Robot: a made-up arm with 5 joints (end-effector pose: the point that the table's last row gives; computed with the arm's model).
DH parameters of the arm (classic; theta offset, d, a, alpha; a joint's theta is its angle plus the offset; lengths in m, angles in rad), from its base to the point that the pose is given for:
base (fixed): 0 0 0 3.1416
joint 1: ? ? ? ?
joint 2: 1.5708 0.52 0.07 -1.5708
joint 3: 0 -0.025 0.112 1.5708
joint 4: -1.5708 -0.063 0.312 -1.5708
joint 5: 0.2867 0 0.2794 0
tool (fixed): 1.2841 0.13 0 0
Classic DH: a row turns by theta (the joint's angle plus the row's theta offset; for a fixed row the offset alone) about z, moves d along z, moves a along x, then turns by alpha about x.
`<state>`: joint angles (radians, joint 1 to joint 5).
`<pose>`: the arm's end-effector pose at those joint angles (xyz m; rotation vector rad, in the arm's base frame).
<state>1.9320 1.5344 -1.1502 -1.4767 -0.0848</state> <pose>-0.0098 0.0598 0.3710 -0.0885 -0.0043 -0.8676</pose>
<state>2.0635 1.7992 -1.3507 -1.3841 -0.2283</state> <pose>0.1158 0.0160 0.4062 -0.1818 0.2823 -0.9118</pose>
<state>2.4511 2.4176 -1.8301 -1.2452 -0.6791</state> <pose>0.3064 -0.1588 0.2860 -0.1197 0.8473 -1.0928</pose>
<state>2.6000 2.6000 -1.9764 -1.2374 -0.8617</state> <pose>0.3025 -0.2072 0.2181 -0.0138 0.9962 -1.2153</pose>
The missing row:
joint 1: 1.5708 -0.162 0.014 -1.5708
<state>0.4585 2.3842 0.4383 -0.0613 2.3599</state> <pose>-0.1298 0.2836 0.0831 -0.1800 2.2743 0.5012</pose>
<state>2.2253 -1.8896 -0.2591 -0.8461 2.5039</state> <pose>0.0749 0.4562 -0.0689 -2.1475 -1.6742 -0.1003</pose>
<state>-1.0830 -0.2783 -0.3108 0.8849 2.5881</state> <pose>-0.1647 -0.4327 0.4909 0.8657 -0.3057 -2.6566</pose>
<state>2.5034 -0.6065 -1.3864 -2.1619 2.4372</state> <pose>0.2457 0.4751 0.3030 -2.5035 -0.3251 1.2685</pose>
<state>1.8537 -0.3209 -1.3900 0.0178 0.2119</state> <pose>-0.4310 0.8880 0.2720 -1.1996 -1.0514 -1.5637</pose>
